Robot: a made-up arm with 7 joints. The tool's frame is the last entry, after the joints.
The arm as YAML. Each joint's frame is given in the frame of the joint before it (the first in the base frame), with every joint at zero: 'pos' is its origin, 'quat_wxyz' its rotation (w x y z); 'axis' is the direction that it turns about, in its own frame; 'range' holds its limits. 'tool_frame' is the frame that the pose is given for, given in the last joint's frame.
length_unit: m
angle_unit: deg
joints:
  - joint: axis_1
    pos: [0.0, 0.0, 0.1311]
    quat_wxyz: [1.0, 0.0, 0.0, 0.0]
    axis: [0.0, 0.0, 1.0]
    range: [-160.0, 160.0]
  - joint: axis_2
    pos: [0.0, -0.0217, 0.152]
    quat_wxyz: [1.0, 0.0, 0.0, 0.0]
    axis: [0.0, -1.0, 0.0]
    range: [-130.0, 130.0]
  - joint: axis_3
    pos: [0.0, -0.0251, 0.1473]
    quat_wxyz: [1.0, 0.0, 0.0, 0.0]
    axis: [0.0, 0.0, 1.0]
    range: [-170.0, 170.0]
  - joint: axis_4
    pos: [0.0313, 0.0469, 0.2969]
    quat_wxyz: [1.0, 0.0, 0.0, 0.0]
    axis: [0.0, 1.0, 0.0]
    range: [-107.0, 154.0]
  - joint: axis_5
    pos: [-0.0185, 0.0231, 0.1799]
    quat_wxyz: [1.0, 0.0, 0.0, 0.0]
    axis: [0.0, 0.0, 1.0]
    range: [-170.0, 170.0]
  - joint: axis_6
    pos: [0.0, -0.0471, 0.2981]
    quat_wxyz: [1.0, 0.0, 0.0, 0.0]
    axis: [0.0, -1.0, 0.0]
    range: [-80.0, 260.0]
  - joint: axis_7
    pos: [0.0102, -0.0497, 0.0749]
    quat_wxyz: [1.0, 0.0, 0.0, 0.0]
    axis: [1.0, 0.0, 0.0]
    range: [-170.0, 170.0]
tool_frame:
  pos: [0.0, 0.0, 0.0]
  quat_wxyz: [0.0, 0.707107, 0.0, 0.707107]
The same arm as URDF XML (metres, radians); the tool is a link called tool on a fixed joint. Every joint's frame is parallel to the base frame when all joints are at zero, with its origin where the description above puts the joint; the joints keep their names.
<robot name="arm">
  <joint name="tool_joint" type="fixed">
    <parent link="link7"/>
    <child link="tool"/>
    <origin xyz="0 0 0" rpy="3.1416 -1.5708 0"/>
  </joint>
  <joint name="axis_7" type="revolute">
    <parent link="link6"/>
    <child link="link7"/>
    <origin xyz="0.0102 -0.0497 0.0749" rpy="0 0 0"/>
    <axis xyz="1 0 0"/>
    <limit lower="-2.9671" upper="2.9671"/>
  </joint>
  <joint name="axis_6" type="revolute">
    <parent link="link5"/>
    <child link="link6"/>
    <origin xyz="0 -0.0471 0.2981" rpy="0 0 0"/>
    <axis xyz="0 -1 0"/>
    <limit lower="-1.3963" upper="4.5379"/>
  </joint>
  <joint name="axis_5" type="revolute">
    <parent link="link4"/>
    <child link="link5"/>
    <origin xyz="-0.0185 0.0231 0.1799" rpy="0 0 0"/>
    <axis xyz="0 0 1"/>
    <limit lower="-2.9671" upper="2.9671"/>
  </joint>
  <joint name="axis_4" type="revolute">
    <parent link="link3"/>
    <child link="link4"/>
    <origin xyz="0.0313 0.0469 0.2969" rpy="0 0 0"/>
    <axis xyz="0 1 0"/>
    <limit lower="-1.8675" upper="2.6878"/>
  </joint>
  <joint name="axis_3" type="revolute">
    <parent link="link2"/>
    <child link="link3"/>
    <origin xyz="0 -0.0251 0.1473" rpy="0 0 0"/>
    <axis xyz="0 0 1"/>
    <limit lower="-2.9671" upper="2.9671"/>
  </joint>
  <joint name="axis_2" type="revolute">
    <parent link="link1"/>
    <child link="link2"/>
    <origin xyz="0 -0.0217 0.152" rpy="0 0 0"/>
    <axis xyz="0 -1 0"/>
    <limit lower="-2.2689" upper="2.2689"/>
  </joint>
  <joint name="axis_1" type="revolute">
    <parent link="base_link"/>
    <child link="link1"/>
    <origin xyz="0 0 0.1311" rpy="0 0 0"/>
    <axis xyz="0 0 1"/>
    <limit lower="-2.7925" upper="2.7925"/>
  </joint>
  <link name="base_link"/>
  <link name="link1"/>
  <link name="link2"/>
  <link name="link3"/>
  <link name="link4"/>
  <link name="link5"/>
  <link name="link6"/>
  <link name="link7"/>
  <link name="tool"/>
</robot>

